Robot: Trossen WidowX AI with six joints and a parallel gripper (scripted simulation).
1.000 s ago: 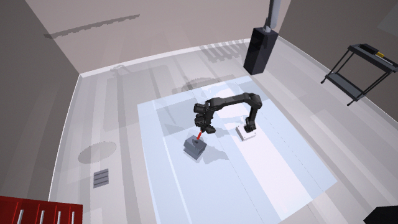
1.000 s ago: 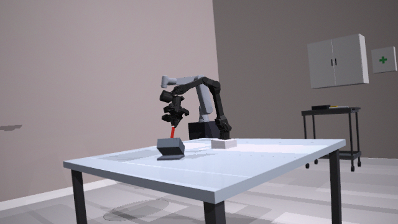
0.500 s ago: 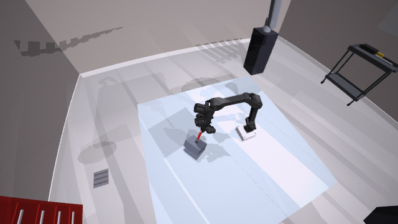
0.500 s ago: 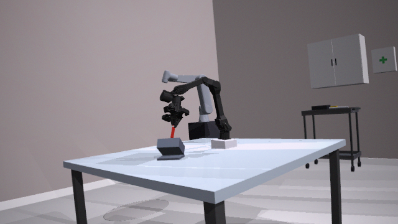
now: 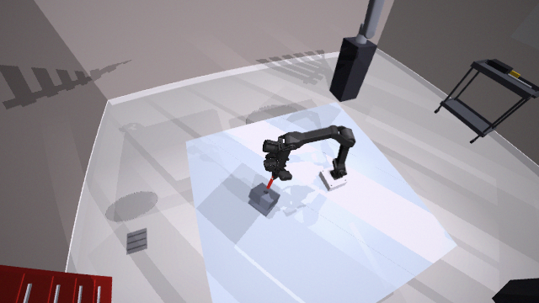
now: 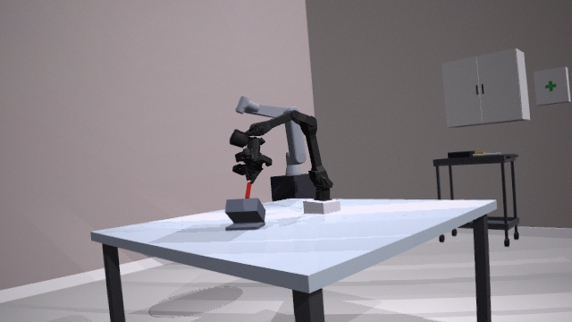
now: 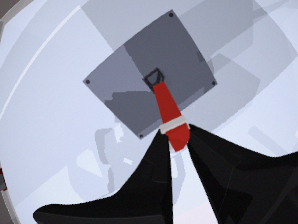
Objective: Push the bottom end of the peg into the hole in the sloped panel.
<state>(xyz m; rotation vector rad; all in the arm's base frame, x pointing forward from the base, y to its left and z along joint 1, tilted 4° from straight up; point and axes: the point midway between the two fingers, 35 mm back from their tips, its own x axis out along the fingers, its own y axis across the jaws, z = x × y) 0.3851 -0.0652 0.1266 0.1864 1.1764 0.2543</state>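
Right now my gripper tip is 10 mm short of the red peg and 10 mm above it. The rest, counted from my gripper tip: grey sloped panel 60 mm ahead, 30 mm to the left, 100 mm below.
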